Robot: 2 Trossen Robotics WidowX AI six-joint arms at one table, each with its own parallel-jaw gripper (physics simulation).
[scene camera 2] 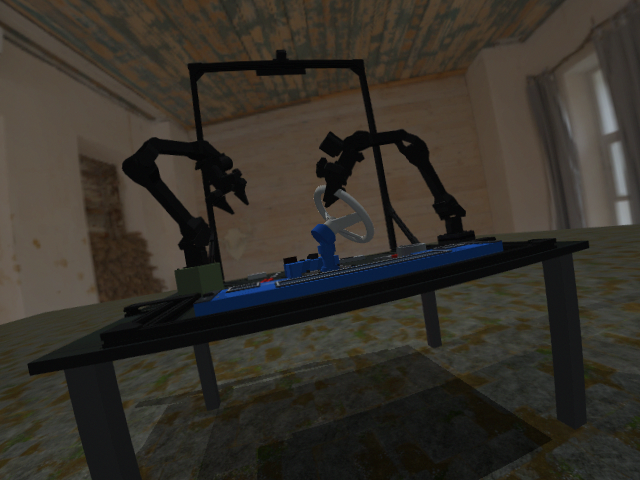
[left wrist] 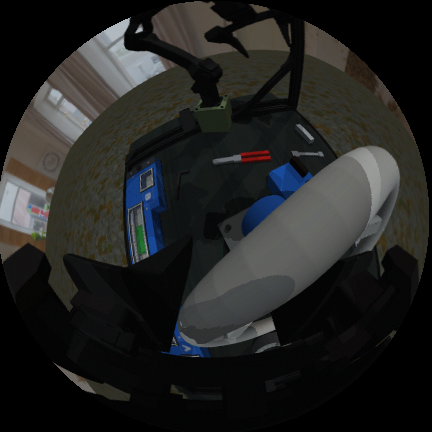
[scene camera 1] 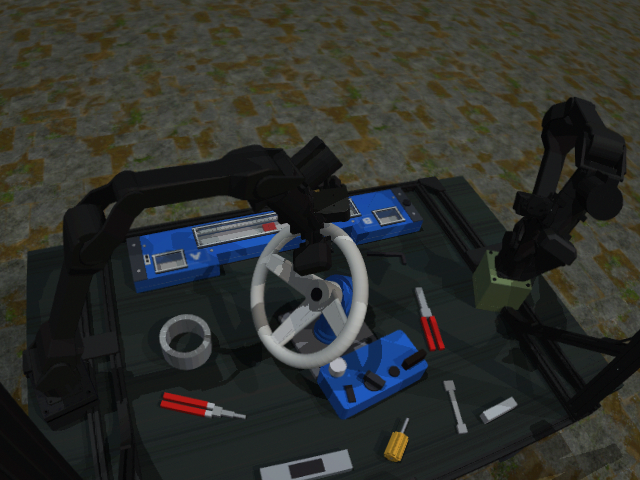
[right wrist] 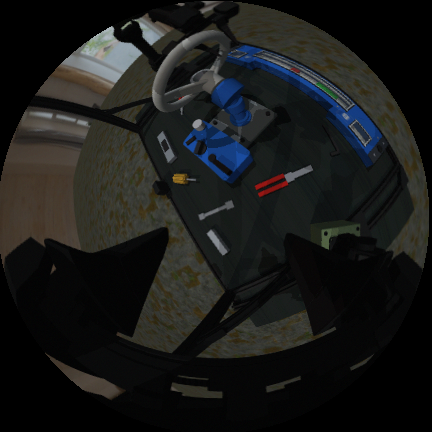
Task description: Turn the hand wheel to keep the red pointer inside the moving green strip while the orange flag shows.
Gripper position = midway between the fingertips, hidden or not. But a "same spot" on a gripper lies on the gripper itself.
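My left gripper is there in the right wrist view and in scene camera 2, and I find it as well in the left wrist view [221, 240] and in scene camera 1 [331, 240]. On that left gripper, [right wrist: 221, 22] and [scene camera 2: 325, 180] are the same spot. There is a hand wheel too, and on it [right wrist: 210, 79] is the same spot as [scene camera 1: 335, 287].
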